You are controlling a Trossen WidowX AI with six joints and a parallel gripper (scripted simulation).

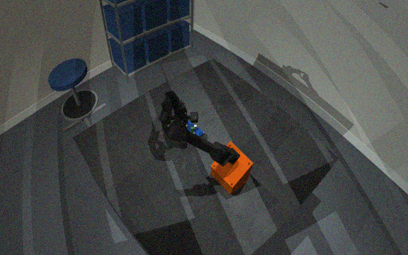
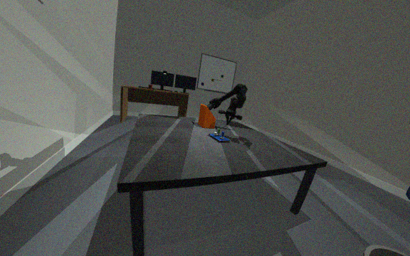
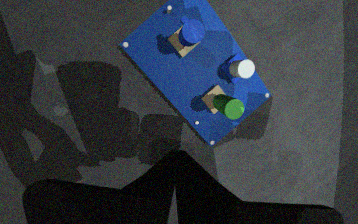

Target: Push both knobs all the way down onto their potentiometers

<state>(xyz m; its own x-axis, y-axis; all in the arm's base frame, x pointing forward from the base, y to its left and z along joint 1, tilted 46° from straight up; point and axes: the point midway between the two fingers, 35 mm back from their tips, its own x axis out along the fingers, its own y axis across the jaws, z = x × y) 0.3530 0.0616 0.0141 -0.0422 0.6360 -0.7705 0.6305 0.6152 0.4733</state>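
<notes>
Now: the green knob 10 mm behind my gripper tip, 60 mm to the right of it and 60 mm below it. Round my gripper tip: blue knob: 60 mm ahead, 60 mm to the right, 60 mm below.
</notes>
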